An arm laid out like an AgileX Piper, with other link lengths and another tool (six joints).
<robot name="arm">
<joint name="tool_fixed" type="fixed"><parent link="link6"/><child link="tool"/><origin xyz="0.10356 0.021 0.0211" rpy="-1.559 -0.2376 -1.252"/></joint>
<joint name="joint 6" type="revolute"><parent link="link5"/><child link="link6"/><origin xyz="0.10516 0 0.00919"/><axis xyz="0.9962 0 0.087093"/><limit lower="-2.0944" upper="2.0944"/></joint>
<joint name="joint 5" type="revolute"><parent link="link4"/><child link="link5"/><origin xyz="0 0 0"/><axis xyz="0 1 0"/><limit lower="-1.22" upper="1.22"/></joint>
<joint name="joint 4" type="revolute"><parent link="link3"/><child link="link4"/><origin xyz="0.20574 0 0.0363"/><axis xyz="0.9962 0 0.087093"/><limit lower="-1.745" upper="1.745"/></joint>
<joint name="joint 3" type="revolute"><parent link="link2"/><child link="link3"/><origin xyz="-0.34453 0 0.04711"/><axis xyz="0 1 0"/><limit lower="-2.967" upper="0"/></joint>
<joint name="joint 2" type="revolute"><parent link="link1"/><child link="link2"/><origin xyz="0 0 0"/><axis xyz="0 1 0"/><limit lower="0" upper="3.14"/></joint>
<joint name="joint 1" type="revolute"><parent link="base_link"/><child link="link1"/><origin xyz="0 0 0.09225"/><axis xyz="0 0 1"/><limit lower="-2.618" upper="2.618"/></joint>
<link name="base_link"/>
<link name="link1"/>
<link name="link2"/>
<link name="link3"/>
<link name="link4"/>
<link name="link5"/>
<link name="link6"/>
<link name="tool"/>
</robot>
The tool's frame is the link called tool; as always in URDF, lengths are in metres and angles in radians.
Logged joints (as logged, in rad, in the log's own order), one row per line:
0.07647 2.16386 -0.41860 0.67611 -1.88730 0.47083
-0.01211 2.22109 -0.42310 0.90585 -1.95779 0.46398
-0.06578 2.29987 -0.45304 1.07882 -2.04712 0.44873
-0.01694 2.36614 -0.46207 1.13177 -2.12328 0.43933
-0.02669 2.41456 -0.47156 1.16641 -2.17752 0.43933
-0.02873 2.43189 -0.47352 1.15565 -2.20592 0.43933
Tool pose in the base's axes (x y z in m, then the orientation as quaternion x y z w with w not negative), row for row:
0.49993 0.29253 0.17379 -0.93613 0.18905 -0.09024 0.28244
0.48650 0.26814 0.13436 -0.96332 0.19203 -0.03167 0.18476
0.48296 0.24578 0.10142 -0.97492 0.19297 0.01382 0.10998
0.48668 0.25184 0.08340 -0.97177 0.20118 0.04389 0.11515
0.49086 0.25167 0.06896 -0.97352 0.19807 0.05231 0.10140
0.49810 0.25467 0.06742 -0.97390 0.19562 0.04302 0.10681
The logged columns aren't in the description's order. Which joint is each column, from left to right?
Columns, left to right: joint 4, joint 2, joint 6, joint 5, joint 3, joint 1.
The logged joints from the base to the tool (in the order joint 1, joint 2, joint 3, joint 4, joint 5, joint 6), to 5 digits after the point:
0.47083 2.16386 -1.88730 0.07647 0.67611 -0.41860
0.46398 2.22109 -1.95779 -0.01211 0.90585 -0.42310
0.44873 2.29987 -2.04712 -0.06578 1.07882 -0.45304
0.43933 2.36614 -2.12328 -0.01694 1.13177 -0.46207
0.43933 2.41456 -2.17752 -0.02669 1.16641 -0.47156
0.43933 2.43189 -2.20592 -0.02873 1.15565 -0.47352

